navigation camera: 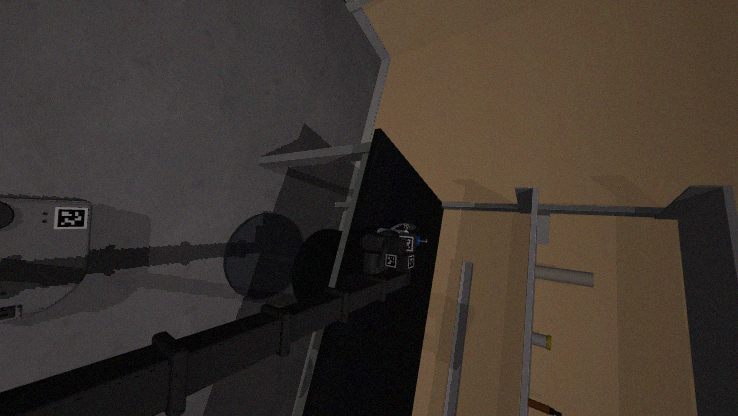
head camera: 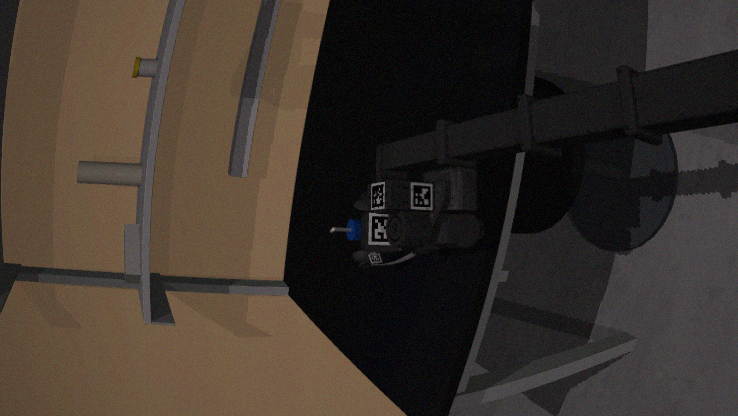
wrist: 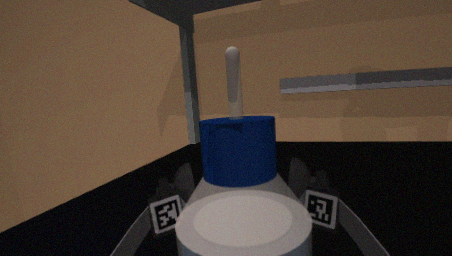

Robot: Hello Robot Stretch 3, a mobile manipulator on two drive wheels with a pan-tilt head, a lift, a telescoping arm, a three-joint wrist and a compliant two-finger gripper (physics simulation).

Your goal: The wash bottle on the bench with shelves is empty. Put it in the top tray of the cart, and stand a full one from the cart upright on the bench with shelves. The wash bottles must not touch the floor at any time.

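Places are measured from the robot's base along level axes (x ahead, y left, z up), in millimetres.
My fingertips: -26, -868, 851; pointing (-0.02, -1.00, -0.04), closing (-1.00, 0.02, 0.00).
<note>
For each thing: its middle in the pictures, then the offset to it from my fingertips, as dx, dy, dz.
- wash bottle, body centre: (wrist: 242, 229) (head camera: 381, 231) (navigation camera: 403, 238) +2, +71, +1
- grey cylinder, body centre: (head camera: 109, 173) (navigation camera: 562, 275) -119, -390, +458
- yellow-lidded jar, body centre: (head camera: 145, 67) (navigation camera: 541, 340) -361, -321, +399
My gripper (head camera: 360, 229) (navigation camera: 409, 243) (wrist: 241, 178) is shut on a wash bottle (head camera: 354, 229) (navigation camera: 418, 240) (wrist: 239, 150) with a blue cap, a pale spout and a whitish body. The bottle looks upright, with a finger on each side of its shoulder. It is over the black top of the bench with shelves (head camera: 403, 62) (navigation camera: 361, 361) (wrist: 390, 200), near the end by the tan wall. Its base is hidden, so I cannot tell whether it touches the bench, and its fill level does not show. The cart does not show in these views.
Behind the bench are a grey shelf (head camera: 155, 93) (navigation camera: 529, 310), a lower rail (head camera: 250, 93) (navigation camera: 459, 330) (wrist: 370, 80) and an upright post (wrist: 190, 90). The shelf holds a grey cylinder (head camera: 108, 173) (navigation camera: 565, 275) and a yellow-lidded jar (head camera: 147, 67) (navigation camera: 540, 339). A round stool (head camera: 630, 206) (navigation camera: 263, 268) stands at the front.
</note>
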